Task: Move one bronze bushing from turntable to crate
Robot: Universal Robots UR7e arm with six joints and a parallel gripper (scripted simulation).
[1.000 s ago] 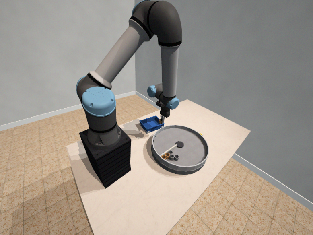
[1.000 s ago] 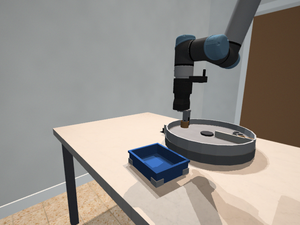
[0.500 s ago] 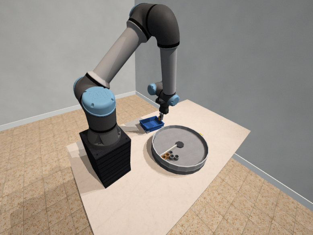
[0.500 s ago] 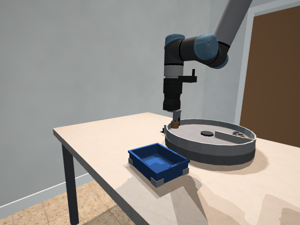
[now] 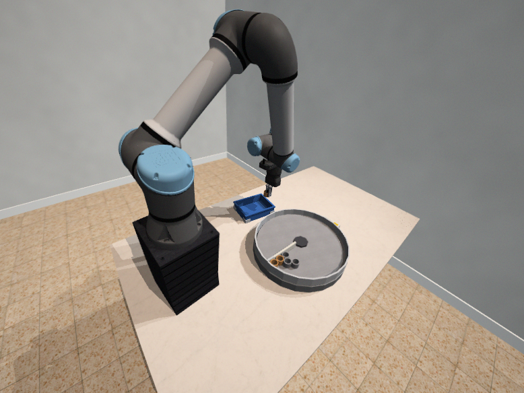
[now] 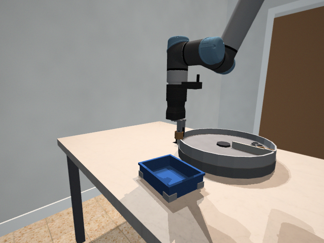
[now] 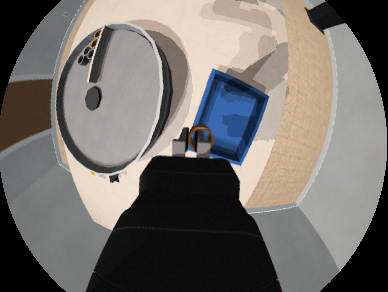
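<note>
Right now the blue crate is 20 mm behind my hand, 80 mm to the left of it and 130 mm below it. From my hand the other things lie so: round grey turntable: 60 mm behind, 270 mm to the right, 110 mm below.
</note>
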